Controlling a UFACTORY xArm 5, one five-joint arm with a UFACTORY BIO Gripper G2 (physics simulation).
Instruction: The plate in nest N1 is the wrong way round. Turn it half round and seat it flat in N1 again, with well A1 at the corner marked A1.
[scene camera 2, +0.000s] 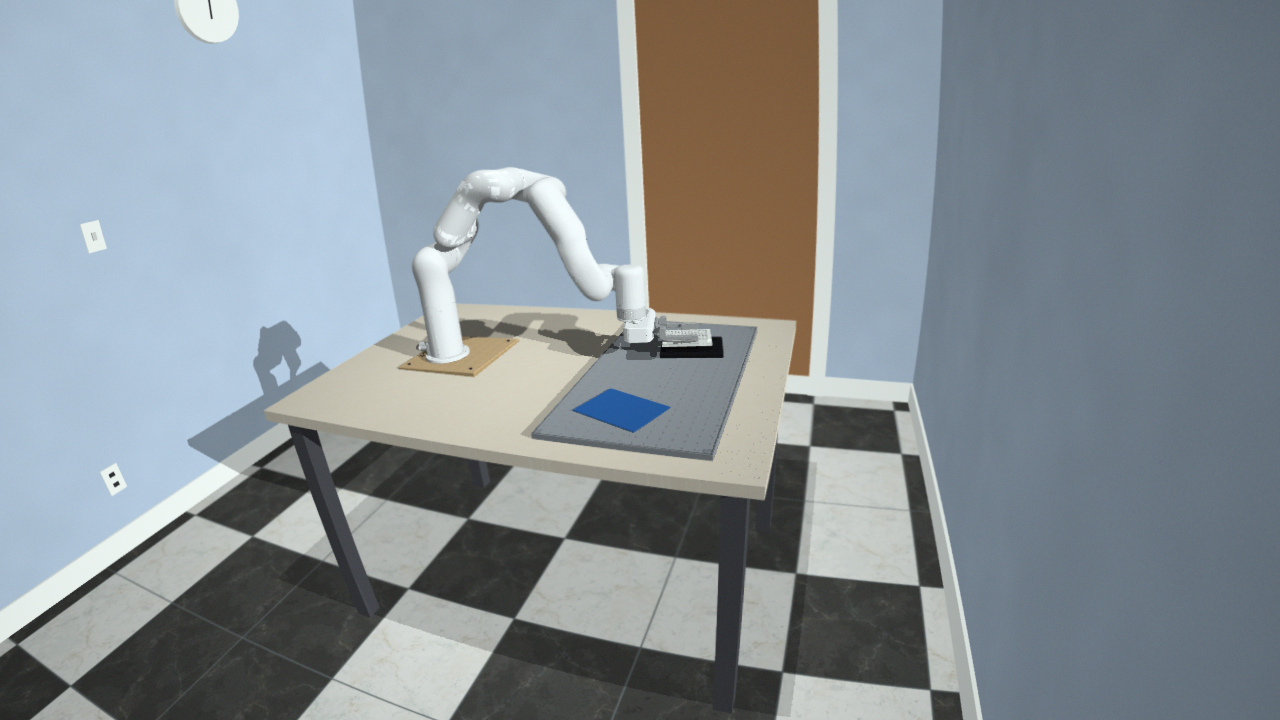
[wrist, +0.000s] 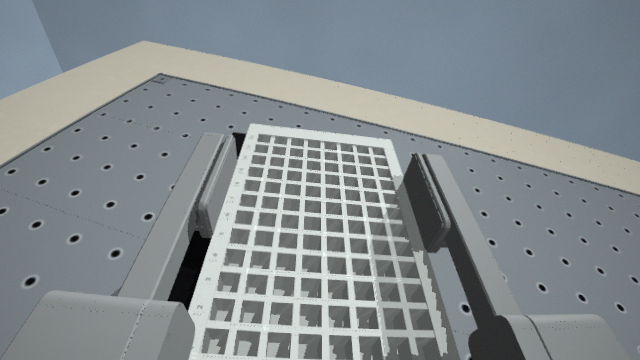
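The white well plate (scene camera 2: 685, 337) (wrist: 310, 230) is between the fingers of my gripper (scene camera 2: 687, 334) (wrist: 317, 185), which is shut on its two long sides. The plate looks about level. Small numbers run along its left edge in the wrist view; the A1 mark cannot be read. The black nest N1 (scene camera 2: 704, 352) (wrist: 184, 272) lies under the plate, mostly hidden by it. In the scene view the nest shows past the plate's front and right edges, and in the wrist view along the plate's left side. The plate is low over the nest; contact cannot be made out.
The nest is on the grey perforated board (scene camera 2: 693, 407) (wrist: 107, 187), which lies on the beige table (scene camera 2: 384, 394) (wrist: 120, 65). A flat blue square (scene camera 2: 621, 410) lies on the board's front part. The arm's base stands on a wooden plate (scene camera 2: 487, 354) at the table's left.
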